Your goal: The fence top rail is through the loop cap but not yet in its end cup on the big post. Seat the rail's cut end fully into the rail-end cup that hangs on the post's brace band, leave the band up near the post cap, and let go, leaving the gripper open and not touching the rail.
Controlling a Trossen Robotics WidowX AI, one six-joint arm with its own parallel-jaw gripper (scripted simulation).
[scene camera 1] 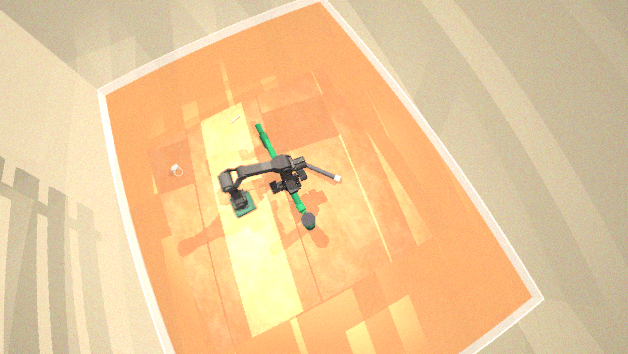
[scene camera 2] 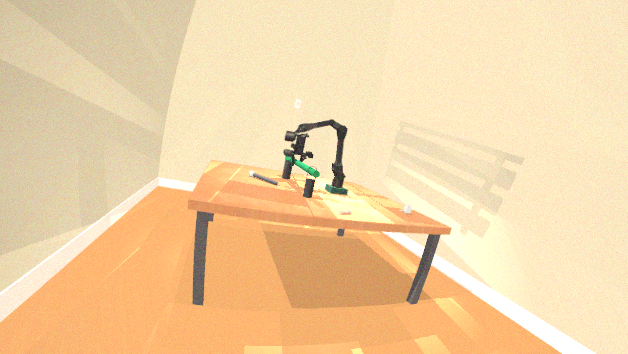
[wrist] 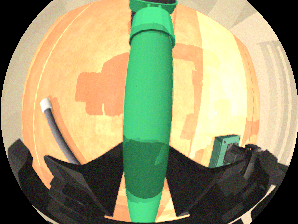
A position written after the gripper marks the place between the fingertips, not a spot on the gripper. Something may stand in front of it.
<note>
In view: the gripper [wrist: 144, 145] and a fence top rail [wrist: 148, 95].
</note>
